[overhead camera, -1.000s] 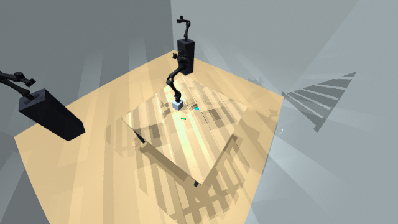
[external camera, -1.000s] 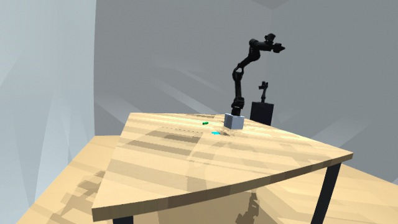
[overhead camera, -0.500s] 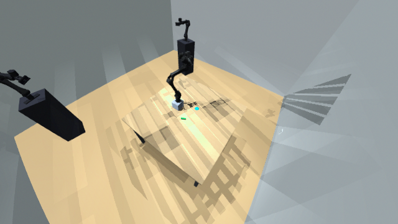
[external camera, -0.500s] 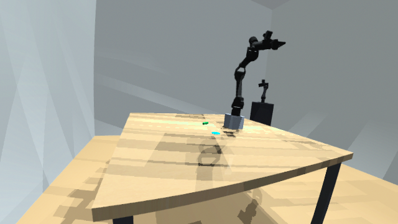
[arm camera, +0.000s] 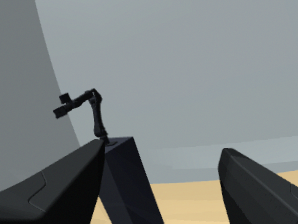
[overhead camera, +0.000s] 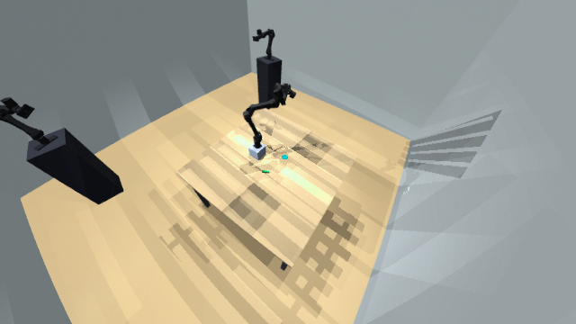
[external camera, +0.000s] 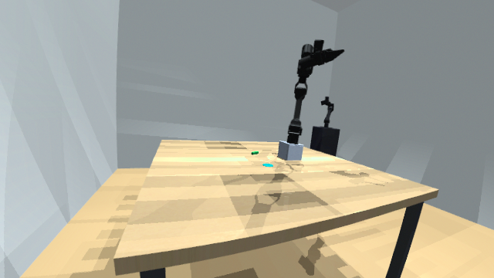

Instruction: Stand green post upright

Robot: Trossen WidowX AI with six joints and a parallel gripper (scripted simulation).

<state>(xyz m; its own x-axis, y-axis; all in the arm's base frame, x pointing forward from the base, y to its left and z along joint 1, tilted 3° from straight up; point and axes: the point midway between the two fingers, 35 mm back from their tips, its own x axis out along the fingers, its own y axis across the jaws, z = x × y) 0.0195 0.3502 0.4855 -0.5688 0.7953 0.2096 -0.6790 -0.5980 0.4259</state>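
The green post is 260 mm ahead of my gripper tip, 460 mm to the right of it and 600 mm below it. From my gripper tip the other things lie so: cyan circle (240 mm ahead, 200 mm to the right, 610 mm below).
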